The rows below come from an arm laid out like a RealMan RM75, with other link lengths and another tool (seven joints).
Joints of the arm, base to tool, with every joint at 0 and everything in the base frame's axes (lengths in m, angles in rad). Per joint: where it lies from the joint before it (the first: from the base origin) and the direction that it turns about. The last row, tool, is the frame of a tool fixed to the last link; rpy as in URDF.
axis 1: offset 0 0 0.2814 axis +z
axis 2: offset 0 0 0 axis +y
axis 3: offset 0 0 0.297 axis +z
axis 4: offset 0 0 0 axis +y
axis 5: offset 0 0 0.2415 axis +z
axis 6: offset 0 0 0 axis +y
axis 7: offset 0 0 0.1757 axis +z
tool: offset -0.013 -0.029 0.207 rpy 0 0.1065 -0.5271
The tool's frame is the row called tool.
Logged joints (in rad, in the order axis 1, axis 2, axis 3, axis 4, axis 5, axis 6, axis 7), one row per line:
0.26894 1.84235 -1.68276 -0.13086 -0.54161 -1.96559 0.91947
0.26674 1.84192 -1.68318 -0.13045 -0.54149 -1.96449 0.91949
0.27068 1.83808 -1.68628 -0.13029 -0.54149 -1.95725 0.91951
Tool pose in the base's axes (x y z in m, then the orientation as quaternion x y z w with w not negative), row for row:
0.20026 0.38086 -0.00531 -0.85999 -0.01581 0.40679 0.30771
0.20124 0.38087 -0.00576 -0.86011 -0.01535 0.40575 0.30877
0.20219 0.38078 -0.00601 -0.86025 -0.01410 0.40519 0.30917
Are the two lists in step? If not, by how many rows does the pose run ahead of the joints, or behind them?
The pose runs 2 rows behind the joints: the pose in row i belongs to the joints in row i - 2.
